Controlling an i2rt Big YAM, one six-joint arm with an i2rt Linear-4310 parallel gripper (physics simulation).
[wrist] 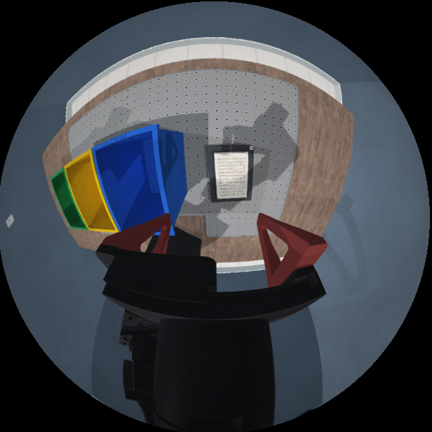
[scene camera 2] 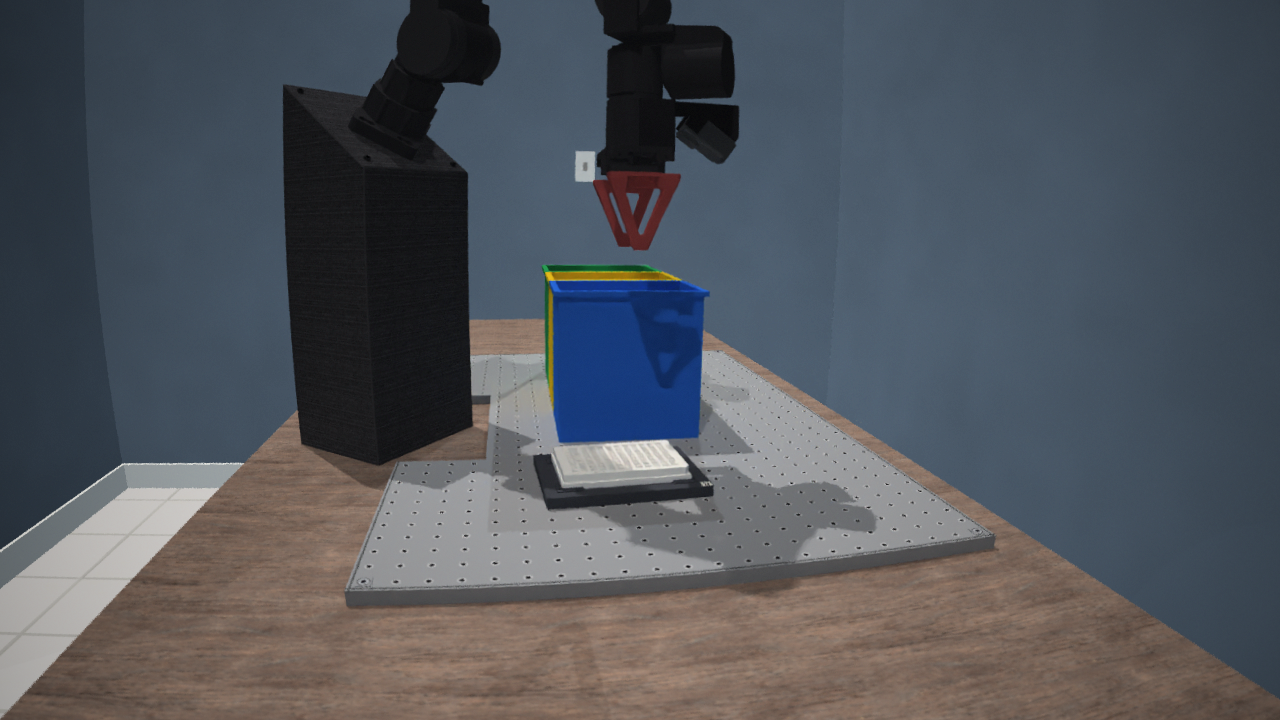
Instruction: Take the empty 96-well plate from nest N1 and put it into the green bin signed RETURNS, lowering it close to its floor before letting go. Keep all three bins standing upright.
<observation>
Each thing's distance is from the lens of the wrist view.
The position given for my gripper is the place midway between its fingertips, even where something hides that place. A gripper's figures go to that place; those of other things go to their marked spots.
my gripper (wrist: 213,217): 13 cm
blue bin (wrist: 142,175): 37 cm
</observation>
